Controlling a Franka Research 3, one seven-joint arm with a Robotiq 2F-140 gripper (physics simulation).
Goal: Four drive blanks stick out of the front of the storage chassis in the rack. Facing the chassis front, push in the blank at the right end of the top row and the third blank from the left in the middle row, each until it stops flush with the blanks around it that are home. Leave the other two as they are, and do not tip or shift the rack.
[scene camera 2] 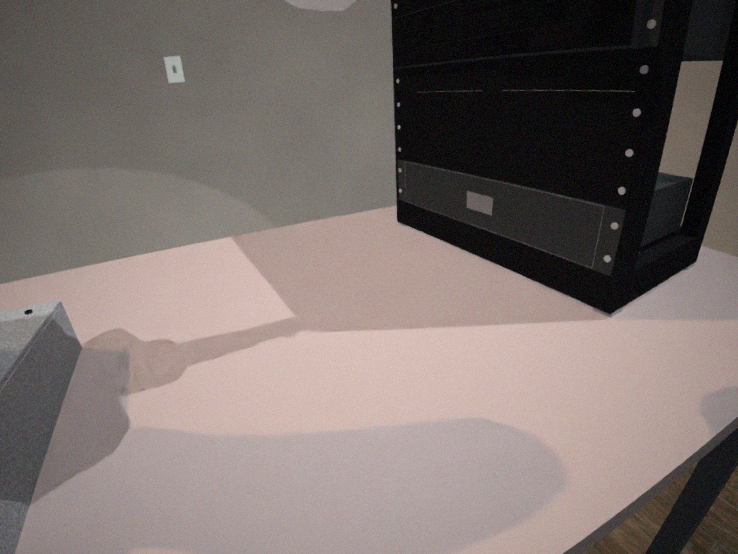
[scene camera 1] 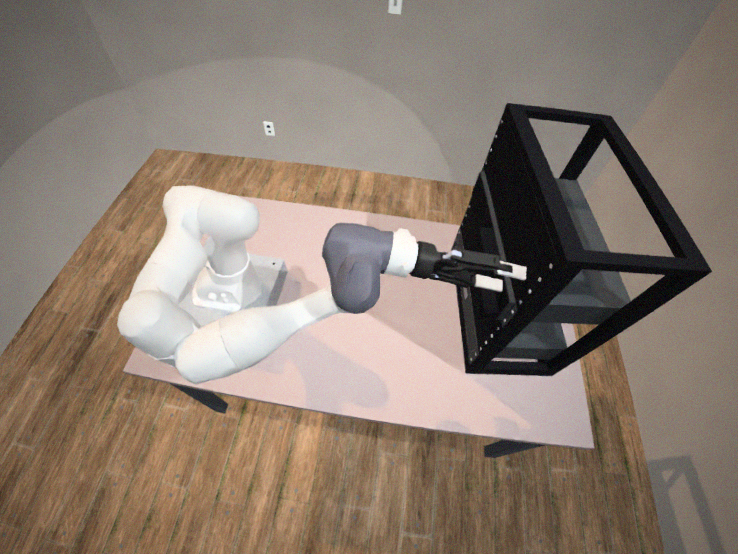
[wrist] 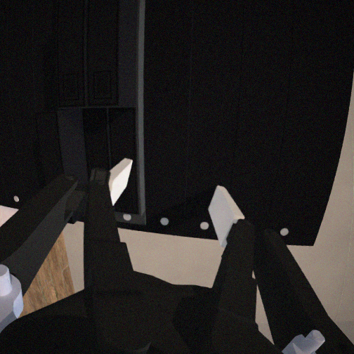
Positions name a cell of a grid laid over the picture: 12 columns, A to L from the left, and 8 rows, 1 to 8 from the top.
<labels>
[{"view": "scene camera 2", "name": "black rack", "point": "J3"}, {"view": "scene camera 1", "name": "my gripper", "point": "I5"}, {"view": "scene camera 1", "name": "black rack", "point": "I4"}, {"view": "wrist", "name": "my gripper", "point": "F5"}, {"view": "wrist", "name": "black rack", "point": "I3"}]
</labels>
